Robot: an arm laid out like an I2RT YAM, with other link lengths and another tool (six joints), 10 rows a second.
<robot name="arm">
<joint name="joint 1" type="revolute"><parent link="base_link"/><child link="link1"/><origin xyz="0 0 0.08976"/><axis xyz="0 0 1"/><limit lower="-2.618" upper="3.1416"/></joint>
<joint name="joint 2" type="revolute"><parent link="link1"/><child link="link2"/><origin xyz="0.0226 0.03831 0.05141"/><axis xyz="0 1 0"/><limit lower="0" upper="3.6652"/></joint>
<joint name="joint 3" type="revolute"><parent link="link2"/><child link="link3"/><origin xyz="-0.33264 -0.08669 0"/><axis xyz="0 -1 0"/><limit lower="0" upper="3.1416"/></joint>
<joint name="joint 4" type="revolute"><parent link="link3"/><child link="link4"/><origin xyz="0.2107 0.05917 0.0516"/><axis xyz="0 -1 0"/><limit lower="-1.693" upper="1.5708"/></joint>
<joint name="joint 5" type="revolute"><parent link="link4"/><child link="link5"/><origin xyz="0.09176 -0.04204 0.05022"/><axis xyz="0 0 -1"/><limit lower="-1.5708" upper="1.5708"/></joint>
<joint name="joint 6" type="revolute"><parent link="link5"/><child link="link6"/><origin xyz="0.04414 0 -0.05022"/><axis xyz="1 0 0"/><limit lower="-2.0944" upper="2.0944"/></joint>
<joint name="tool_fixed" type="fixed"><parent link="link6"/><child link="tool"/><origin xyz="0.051 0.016 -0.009" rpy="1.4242 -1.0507 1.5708"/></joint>
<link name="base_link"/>
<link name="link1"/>
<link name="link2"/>
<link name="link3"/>
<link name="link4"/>
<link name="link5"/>
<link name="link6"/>
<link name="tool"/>
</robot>
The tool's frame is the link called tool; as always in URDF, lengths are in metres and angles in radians.
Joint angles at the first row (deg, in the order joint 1, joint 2, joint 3, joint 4, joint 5, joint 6):
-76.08 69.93 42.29 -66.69 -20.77 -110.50
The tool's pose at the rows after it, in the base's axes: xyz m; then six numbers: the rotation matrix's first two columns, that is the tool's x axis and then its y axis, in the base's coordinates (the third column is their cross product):
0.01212, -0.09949, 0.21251, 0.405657, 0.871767, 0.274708, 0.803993, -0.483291, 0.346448
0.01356, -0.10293, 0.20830, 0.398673, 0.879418, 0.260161, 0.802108, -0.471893, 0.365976
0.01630, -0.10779, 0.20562, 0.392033, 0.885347, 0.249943, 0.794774, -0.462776, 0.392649
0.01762, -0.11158, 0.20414, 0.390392, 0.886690, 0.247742, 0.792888, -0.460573, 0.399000
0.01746, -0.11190, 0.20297, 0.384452, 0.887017, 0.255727, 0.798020, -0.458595, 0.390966
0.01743, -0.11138, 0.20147, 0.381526, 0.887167, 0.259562, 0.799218, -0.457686, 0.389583
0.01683, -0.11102, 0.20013, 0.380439, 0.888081, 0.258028, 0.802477, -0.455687, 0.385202
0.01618, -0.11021, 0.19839, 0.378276, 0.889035, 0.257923, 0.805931, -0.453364, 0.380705
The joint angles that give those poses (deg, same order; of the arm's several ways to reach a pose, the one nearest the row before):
-76.11 71.43 41.78 -64.65 -19.85 -110.33
-76.06 71.54 40.80 -62.27 -20.17 -110.57
-76.03 71.85 40.26 -60.00 -21.05 -110.66
-76.02 72.54 40.20 -58.92 -21.27 -110.68
-76.03 73.20 40.17 -59.05 -21.19 -111.16
-76.03 73.39 39.82 -58.80 -21.27 -111.36
-76.02 73.48 39.50 -58.56 -20.98 -111.51
-76.03 73.56 39.07 -58.27 -20.74 -111.73

